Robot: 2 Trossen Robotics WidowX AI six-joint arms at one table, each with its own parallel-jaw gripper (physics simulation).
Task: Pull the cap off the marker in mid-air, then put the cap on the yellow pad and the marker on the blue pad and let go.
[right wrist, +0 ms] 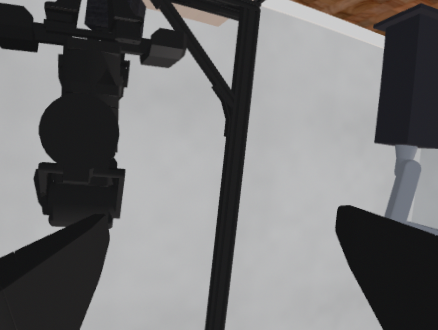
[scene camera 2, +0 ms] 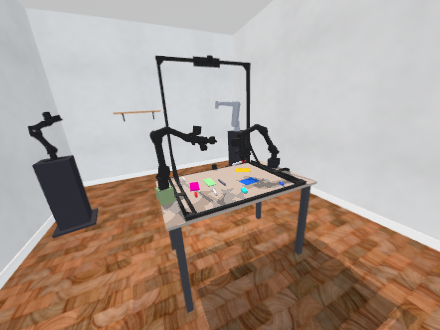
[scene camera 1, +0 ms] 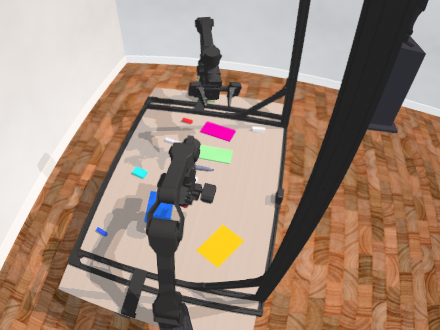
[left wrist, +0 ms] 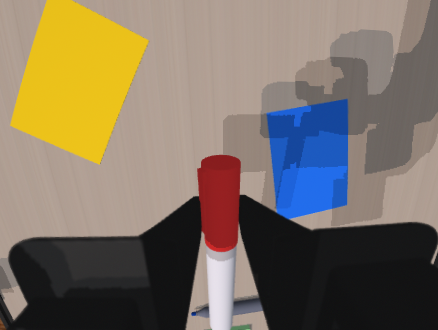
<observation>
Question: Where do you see a yellow pad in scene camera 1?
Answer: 223,242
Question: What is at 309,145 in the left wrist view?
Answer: A blue pad.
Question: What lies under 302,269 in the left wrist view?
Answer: The left gripper.
</observation>
